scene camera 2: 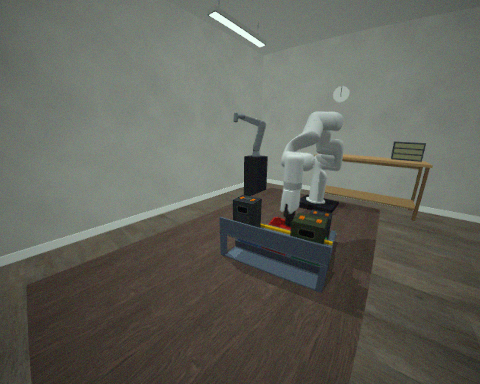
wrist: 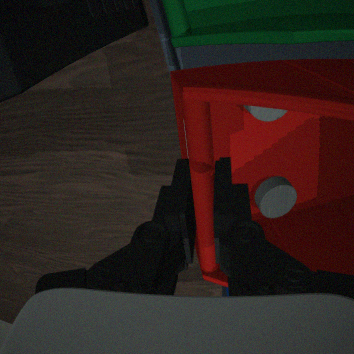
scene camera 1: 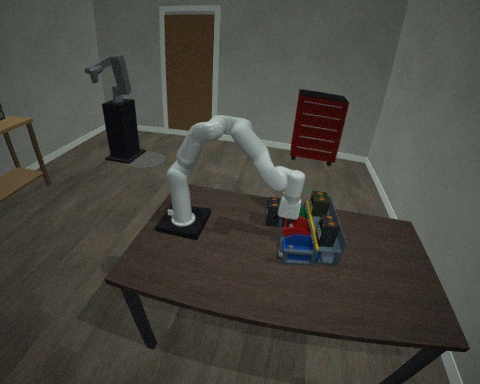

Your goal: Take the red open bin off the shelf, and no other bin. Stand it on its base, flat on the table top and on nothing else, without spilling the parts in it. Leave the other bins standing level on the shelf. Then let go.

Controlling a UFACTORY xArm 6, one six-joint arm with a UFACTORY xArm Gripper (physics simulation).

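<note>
The red open bin is in the middle of the grey-blue shelf, between the blue bin and the green bin. Its rim shows above the yellow bar in scene camera 2; it appears raised from its place. Whether its base is level is hidden. My gripper is shut on its front wall, one finger inside and one outside. Grey round parts lie inside the bin. The blue and green bins sit in the shelf.
A black box and a dark green box stand at the shelf's back side, behind the yellow bar. Another black box stands on the table beside the shelf, near the arm.
</note>
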